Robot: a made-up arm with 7 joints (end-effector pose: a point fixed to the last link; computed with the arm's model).
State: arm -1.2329 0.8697 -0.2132 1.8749 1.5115 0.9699 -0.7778
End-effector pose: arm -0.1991 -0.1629 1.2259 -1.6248 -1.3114 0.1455
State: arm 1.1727 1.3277 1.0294 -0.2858 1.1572 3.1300 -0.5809
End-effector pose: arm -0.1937 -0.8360 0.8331 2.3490 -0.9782 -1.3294
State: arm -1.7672 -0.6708 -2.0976 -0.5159 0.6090 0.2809 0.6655
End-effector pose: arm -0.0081 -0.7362 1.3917 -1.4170 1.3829 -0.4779
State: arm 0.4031 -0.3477 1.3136 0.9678 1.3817 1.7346 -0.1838
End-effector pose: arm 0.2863 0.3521 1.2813 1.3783 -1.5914 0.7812
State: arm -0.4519 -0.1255 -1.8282 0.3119 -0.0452 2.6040 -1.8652
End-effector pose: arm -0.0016 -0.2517 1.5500 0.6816 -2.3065 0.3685
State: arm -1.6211 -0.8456 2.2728 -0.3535 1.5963 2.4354 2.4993
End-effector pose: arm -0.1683 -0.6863 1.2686 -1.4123 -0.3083 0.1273
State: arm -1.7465 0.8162 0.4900 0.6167 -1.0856 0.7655 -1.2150
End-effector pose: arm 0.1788 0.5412 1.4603 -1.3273 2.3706 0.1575
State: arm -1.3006 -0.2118 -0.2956 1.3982 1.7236 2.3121 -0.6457
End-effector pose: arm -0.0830 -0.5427 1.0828 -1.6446 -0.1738 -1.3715
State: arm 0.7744 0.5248 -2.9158 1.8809 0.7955 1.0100 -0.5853
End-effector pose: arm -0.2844 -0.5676 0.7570 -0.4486 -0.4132 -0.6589
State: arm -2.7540 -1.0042 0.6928 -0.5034 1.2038 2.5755 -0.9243
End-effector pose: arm -0.6752 -0.0727 1.2067 1.8191 -0.6724 1.5604
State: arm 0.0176 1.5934 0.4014 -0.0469 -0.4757 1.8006 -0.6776
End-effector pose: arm -0.8968 -0.1534 0.5318 1.4364 0.6372 1.9531
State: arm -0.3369 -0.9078 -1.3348 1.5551 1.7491 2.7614 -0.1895
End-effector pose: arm 0.2657 -0.5846 0.8376 -2.3602 0.3206 -1.1204
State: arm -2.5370 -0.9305 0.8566 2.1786 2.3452 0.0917 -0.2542
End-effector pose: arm -0.0351 -0.3768 0.5688 0.4707 -2.5910 -1.5269
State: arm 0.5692 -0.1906 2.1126 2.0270 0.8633 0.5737 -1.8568
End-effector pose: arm -0.2634 0.1295 0.9674 -0.8138 0.5010 -0.5611
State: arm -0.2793 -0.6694 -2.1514 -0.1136 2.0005 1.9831 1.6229
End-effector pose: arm 0.4762 -0.3810 1.4058 -0.4277 -2.7706 0.1557
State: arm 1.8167 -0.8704 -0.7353 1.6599 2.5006 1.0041 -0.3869
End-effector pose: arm 0.2864 0.6019 0.5774 0.8471 -0.8352 1.1069
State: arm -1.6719 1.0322 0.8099 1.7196 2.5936 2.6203 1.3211
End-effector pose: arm 0.2445 0.1883 0.9842 -0.1910 2.1156 1.8839
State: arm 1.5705 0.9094 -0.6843 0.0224 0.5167 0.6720 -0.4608
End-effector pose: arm 0.1439 -0.8401 1.2942 -0.8237 -2.8920 0.0596
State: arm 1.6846 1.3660 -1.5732 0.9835 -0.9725 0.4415 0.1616
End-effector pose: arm 0.6452 -0.8040 0.9321 -0.1920 -0.6856 0.8354
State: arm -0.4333 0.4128 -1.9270 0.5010 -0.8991 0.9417 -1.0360
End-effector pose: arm -0.4448 -0.1422 1.5865 -0.3833 1.7497 -0.1523
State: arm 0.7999 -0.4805 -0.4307 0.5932 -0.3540 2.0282 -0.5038
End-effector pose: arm 0.4998 0.2743 1.3896 2.3170 1.4966 -0.9392
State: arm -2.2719 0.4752 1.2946 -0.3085 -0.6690 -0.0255 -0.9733
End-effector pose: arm 0.1097 0.5732 1.5415 -1.9262 1.1344 0.6400
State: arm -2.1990 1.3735 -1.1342 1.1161 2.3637 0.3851 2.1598
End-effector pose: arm -0.1156 0.7588 1.1384 -0.1273 -2.4943 0.5668
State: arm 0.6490 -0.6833 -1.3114 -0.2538 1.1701 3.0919 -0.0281
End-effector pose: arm 0.5219 0.2478 1.2952 0.9016 2.1910 0.9217
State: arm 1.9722 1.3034 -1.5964 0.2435 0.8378 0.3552 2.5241
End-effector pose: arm 0.6805 -0.7832 0.9003 2.5791 -0.2914 -0.9424
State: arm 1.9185 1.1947 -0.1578 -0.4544 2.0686 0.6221 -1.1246
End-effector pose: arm 0.4004 -0.9128 0.9176 0.0454 1.4228 1.6084
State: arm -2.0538 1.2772 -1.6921 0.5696 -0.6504 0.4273 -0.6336
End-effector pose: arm 0.1308 0.9893 0.9900 -0.6259 0.9621 -2.2957
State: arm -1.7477 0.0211 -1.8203 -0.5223 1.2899 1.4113 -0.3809
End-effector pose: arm 0.0981 -0.0155 1.5864 -2.5139 1.5999 0.7346
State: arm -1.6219 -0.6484 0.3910 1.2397 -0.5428 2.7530 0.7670
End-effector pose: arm -0.0319 -0.6575 1.0471 -2.0818 -1.2489 0.2005
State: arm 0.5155 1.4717 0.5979 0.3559 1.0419 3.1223 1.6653
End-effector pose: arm -0.6591 -0.3802 0.9447 -1.7120 -0.0300 0.4671
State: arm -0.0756 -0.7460 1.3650 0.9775 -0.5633 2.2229 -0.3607
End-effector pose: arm 0.5729 0.0880 1.2477 -1.1636 -2.5108 0.8414
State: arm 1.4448 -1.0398 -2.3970 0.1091 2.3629 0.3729 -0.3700
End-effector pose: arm 0.3895 0.8180 1.2388 0.3894 1.3661 -2.6472
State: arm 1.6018 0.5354 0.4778 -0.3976 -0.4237 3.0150 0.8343
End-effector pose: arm 0.2453 -0.5110 1.2894 -0.4044 0.9649 2.3597
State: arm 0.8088 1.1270 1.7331 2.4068 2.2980 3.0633 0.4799
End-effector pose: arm -0.1922 -0.1725 0.6464 0.3731 -2.0908 0.3089
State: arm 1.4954 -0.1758 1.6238 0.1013 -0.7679 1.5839 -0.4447
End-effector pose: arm 0.2113 0.0620 1.6236 -0.5276 3.0344 -0.2763
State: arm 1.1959 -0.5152 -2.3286 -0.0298 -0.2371 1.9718 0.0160
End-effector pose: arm 0.2476 0.4659 1.3975 2.2279 0.3173 -0.2329
